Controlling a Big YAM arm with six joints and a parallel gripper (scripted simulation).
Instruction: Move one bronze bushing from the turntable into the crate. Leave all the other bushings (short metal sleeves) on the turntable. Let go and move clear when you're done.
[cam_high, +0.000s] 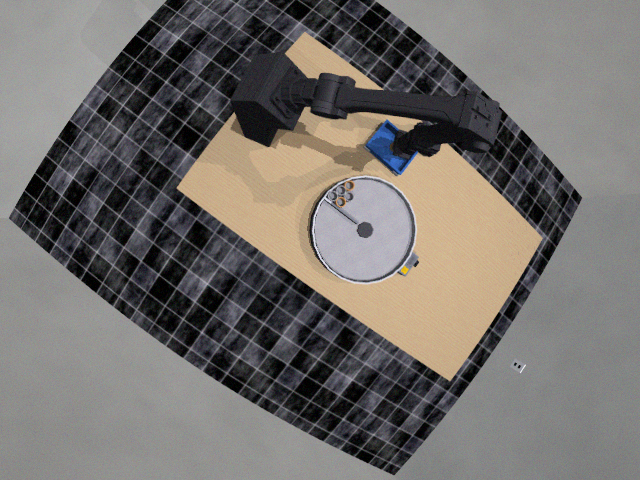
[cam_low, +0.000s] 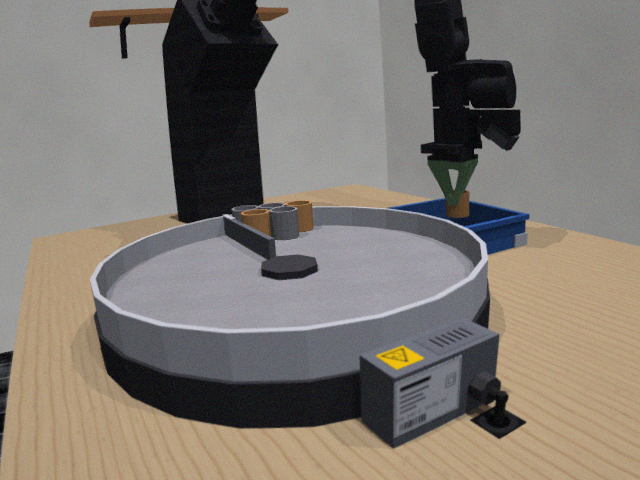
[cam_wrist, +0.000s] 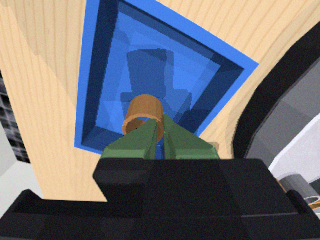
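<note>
Right now the blue crate is 50 mm below my hand, 10 mm to the left of it and 10 mm behind it.
</note>
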